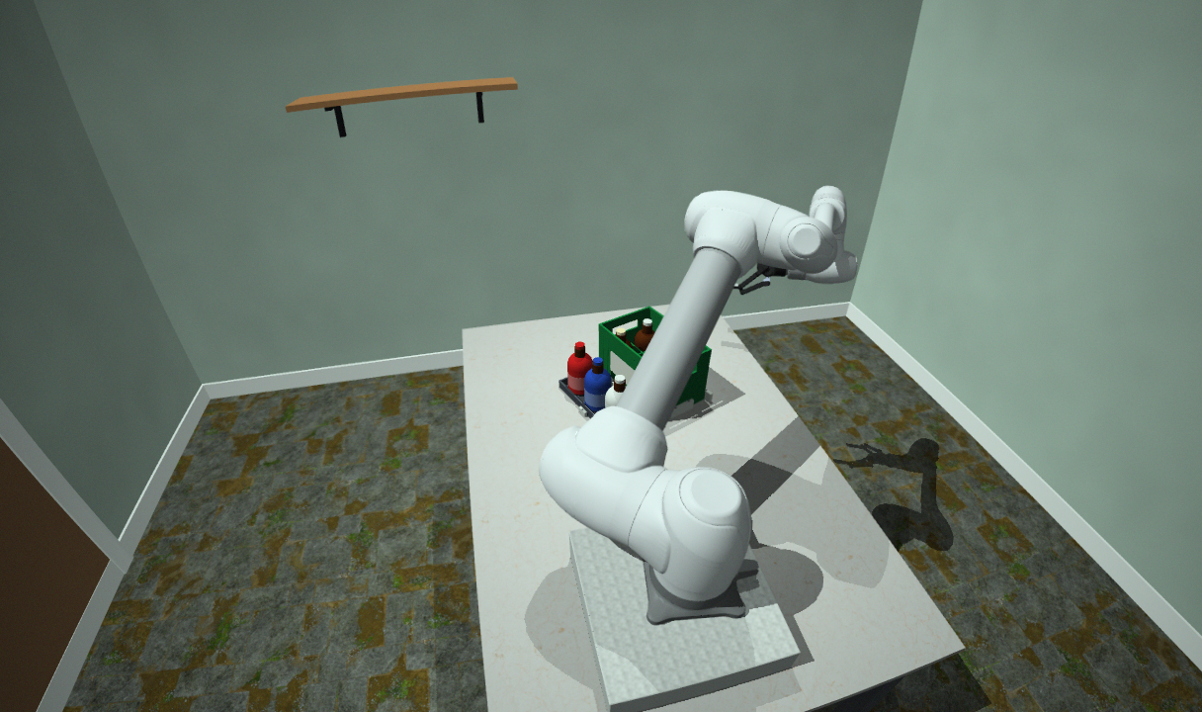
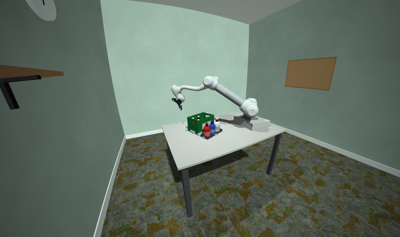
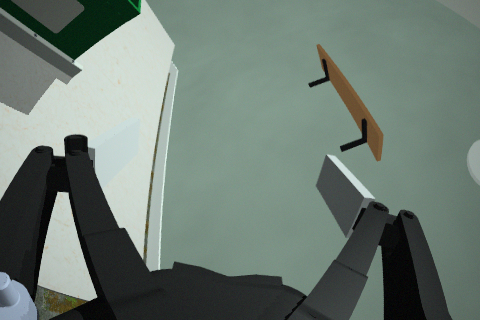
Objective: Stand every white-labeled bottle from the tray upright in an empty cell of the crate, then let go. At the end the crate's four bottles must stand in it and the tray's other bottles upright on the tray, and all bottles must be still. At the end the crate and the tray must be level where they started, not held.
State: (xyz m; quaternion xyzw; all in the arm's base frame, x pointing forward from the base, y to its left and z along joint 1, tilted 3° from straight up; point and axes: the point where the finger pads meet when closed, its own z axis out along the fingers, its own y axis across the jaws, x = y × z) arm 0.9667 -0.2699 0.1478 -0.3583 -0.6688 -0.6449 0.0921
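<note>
Now: the white-labeled bottle 440 mm behind my hand, 360 mm to the left of it and 180 mm below it. Also, from my hand: blue bottle 360 mm behind, 410 mm to the left, 180 mm below; then red bottle 280 mm behind, 460 mm to the left, 180 mm below; then green crate 270 mm behind, 250 mm to the left, 180 mm below.
</note>
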